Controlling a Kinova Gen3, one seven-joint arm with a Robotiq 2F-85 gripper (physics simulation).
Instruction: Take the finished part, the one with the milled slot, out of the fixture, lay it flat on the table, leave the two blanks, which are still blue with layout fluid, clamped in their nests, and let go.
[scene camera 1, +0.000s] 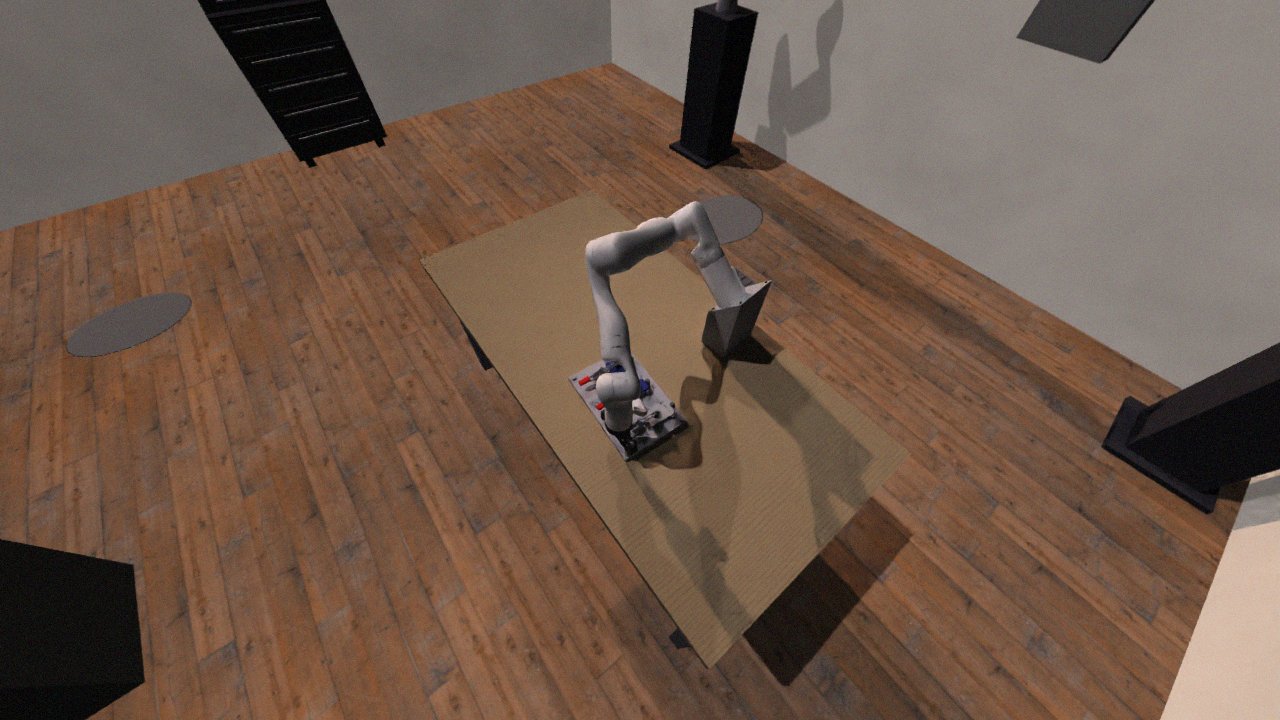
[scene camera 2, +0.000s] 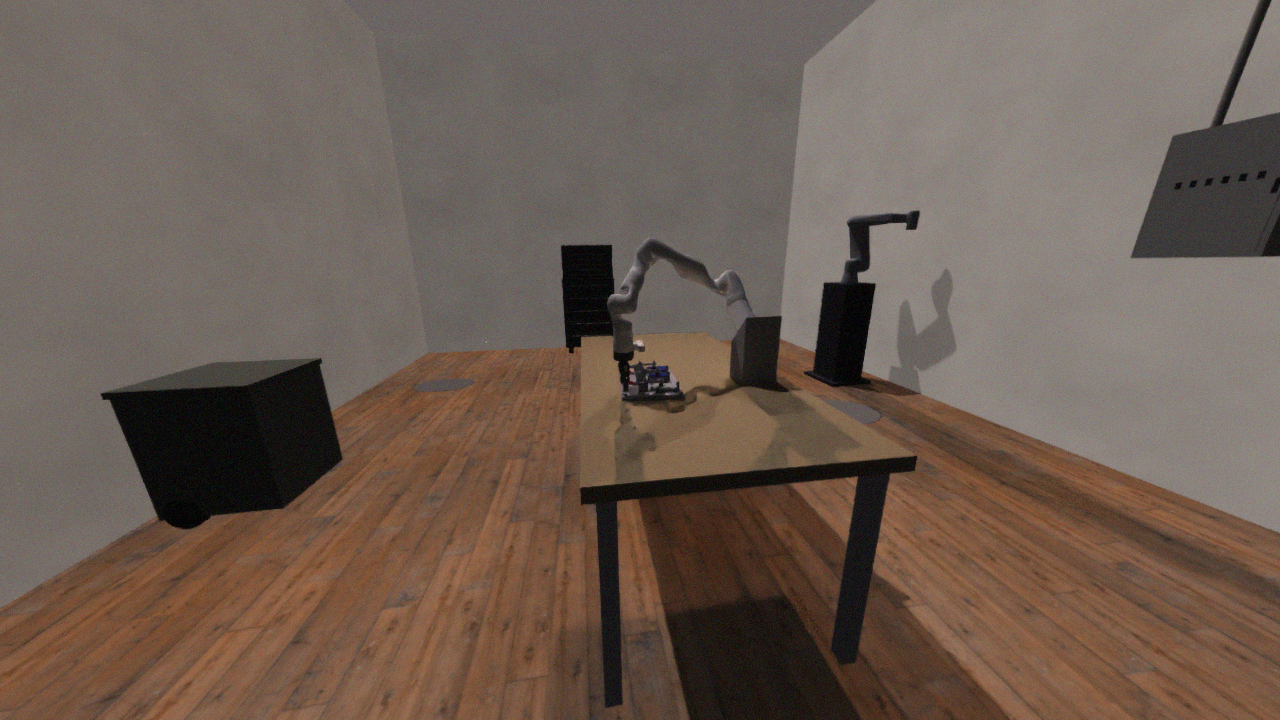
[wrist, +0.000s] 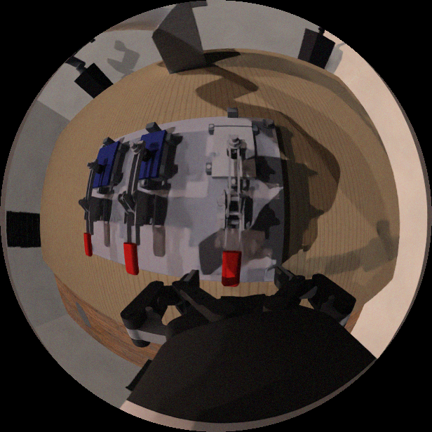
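Pixels of known places: gripper, between the fingertips: (scene camera 1: 618, 440) (scene camera 2: 624, 387); arm's base, origin of its link: (scene camera 1: 730, 300) (scene camera 2: 749, 332).
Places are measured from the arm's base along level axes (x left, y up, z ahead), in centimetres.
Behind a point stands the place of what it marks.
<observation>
The finished part (wrist: 220, 157), a pale metal plate, sits in the right-hand nest of the fixture plate (wrist: 190, 220) in the wrist view, with its toggle clamp's arm over it; its slot is hard to make out. That clamp's red handle (wrist: 231, 268) points toward my gripper. Two blue blanks (wrist: 106, 165) (wrist: 153, 155) sit in the other nests, each under a clamp with a red handle (wrist: 88, 244) (wrist: 131, 258). My gripper (wrist: 237, 277) is open and empty, its fingertips to either side of the right-hand handle in that view. Whether they are level with the handle is unclear.
The fixture lies on the table (scene camera 1: 537, 268) @[x -73.5, y -20.2, z 30.3 cm] (scene camera 2: 716, 447) @[x 54.0, y -20.3, z 36.9 cm], near its long edge. The arm's grey base mount (scene camera 1: 735, 322) @[x 7.0, y -0.6, z 5.7 cm] (scene camera 2: 755, 351) @[x 6.8, y -6.6, z 0.5 cm] (wrist: 180, 40) stands across the table from the handles. Small locating blocks surround the nests, and the three clamps stand side by side.
</observation>
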